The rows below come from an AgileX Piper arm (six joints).
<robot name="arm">
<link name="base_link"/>
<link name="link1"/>
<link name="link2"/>
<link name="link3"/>
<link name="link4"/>
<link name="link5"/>
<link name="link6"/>
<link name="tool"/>
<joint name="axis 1" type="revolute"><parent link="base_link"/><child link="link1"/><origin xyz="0 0 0.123" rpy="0 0 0"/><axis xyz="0 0 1"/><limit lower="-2.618" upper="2.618"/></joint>
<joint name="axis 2" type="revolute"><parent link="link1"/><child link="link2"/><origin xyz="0 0 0" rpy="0 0 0"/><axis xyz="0 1 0"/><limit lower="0" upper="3.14"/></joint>
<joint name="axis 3" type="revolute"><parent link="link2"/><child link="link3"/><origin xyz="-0.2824 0 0.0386" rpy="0 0 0"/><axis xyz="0 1 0"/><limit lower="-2.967" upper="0"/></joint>
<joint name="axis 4" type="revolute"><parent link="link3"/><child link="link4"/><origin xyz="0.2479 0 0.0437" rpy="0 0 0"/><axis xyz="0.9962 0 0.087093"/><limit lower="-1.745" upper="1.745"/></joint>
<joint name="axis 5" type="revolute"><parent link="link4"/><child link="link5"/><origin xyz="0 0 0" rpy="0 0 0"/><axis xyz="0 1 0"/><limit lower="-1.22" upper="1.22"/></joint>
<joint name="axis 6" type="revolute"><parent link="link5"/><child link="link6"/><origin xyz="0.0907 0 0.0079" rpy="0 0 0"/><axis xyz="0.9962 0 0.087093"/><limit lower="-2.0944" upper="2.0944"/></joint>
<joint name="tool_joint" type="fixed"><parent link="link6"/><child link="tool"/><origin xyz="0 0 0" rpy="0 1.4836 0"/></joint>
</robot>
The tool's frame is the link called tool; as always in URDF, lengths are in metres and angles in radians.
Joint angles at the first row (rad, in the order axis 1, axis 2, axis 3, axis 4, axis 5, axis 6):
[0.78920 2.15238 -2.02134 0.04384 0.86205 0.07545]
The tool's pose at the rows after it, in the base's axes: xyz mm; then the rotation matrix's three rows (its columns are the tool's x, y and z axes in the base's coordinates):
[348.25 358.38 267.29], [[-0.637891 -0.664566 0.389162], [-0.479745 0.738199 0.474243], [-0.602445 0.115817 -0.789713]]
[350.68 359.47 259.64], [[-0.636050 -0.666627 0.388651], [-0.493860 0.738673 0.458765], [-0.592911 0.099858 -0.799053]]
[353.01 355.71 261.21], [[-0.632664 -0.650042 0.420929], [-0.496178 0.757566 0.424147], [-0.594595 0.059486 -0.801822]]
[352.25 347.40 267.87], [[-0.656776 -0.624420 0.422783], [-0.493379 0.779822 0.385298], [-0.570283 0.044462 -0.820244]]
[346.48 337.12 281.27], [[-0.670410 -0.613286 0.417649], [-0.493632 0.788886 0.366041], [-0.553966 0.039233 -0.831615]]
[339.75 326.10 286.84], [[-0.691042 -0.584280 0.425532], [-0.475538 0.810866 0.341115], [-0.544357 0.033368 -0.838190]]
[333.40 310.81 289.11], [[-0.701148 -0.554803 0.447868], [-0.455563 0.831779 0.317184], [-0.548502 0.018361 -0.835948]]
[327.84 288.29 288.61], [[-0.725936 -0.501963 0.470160], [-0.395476 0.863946 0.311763], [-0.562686 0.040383 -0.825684]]
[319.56 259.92 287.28], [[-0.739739 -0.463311 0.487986], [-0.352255 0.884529 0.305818], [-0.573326 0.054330 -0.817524]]
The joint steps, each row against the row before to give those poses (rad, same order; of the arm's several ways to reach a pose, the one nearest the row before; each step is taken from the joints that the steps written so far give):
[-0.00001 0.02383 -0.00408 0.03321 -0.01167 -0.01106]
[0.00001 0.01658 -0.00235 -0.01407 -0.00001 -0.00209]
[0.00001 -0.00409 0.00003 -0.06298 0.00621 0.03742]
[-0.00611 -0.01873 -0.00004 -0.03198 0.05096 0.03393]
[-0.00531 -0.04401 0.01925 -0.00762 0.04539 0.00838]
[-0.00240 -0.05171 0.06335 -0.02691 0.00247 0.04125]
[-0.00859 -0.06574 0.09997 -0.03703 -0.03384 0.03909]
[-0.02748 -0.08306 0.13645 -0.01167 -0.07083 0.05274]
[-0.03860 -0.09644 0.15154 0.00001 -0.07022 0.01685]

